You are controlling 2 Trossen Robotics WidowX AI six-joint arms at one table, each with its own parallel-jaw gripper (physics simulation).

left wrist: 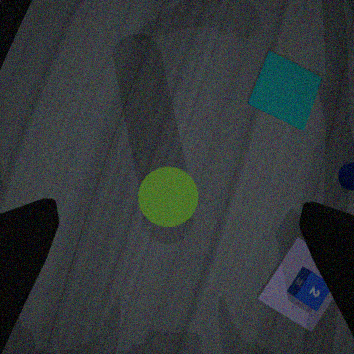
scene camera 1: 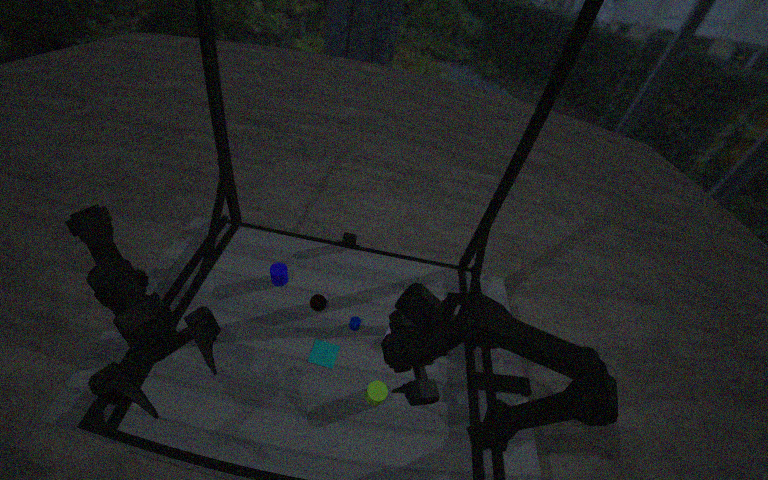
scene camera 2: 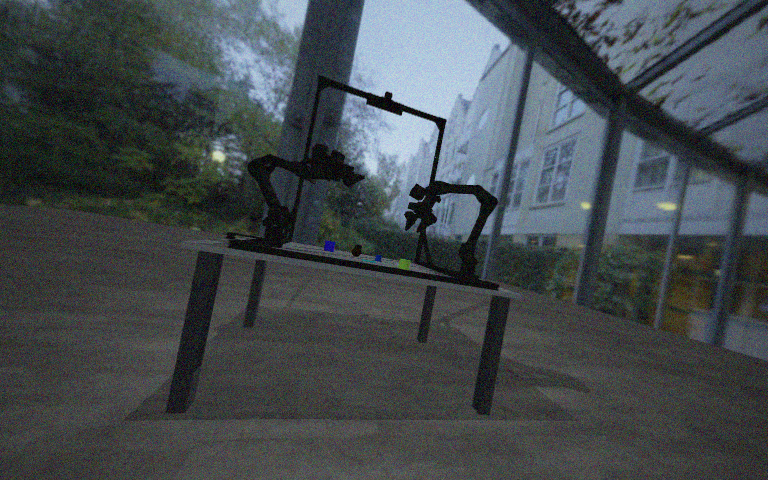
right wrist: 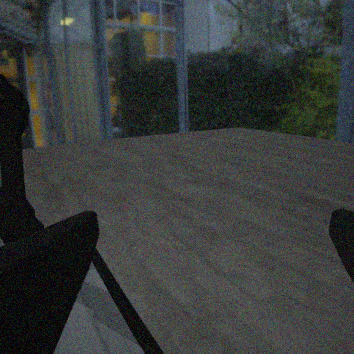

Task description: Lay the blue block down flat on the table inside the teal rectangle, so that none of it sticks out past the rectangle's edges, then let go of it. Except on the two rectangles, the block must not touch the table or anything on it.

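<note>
The blue block, marked with a 2, rests on the pale lilac rectangle at the lower right of the left wrist view; the left arm hides both in scene camera 1. The teal rectangle is bare. My left gripper is open and empty, above the table; its right finger in the wrist view partly covers the lilac rectangle's edge. My right gripper is open and empty, raised on the left side in scene camera 1.
A yellow-green cylinder stands below the left gripper. A small blue round piece is near the teal rectangle. A dark ball and a larger blue cylinder are farther back.
</note>
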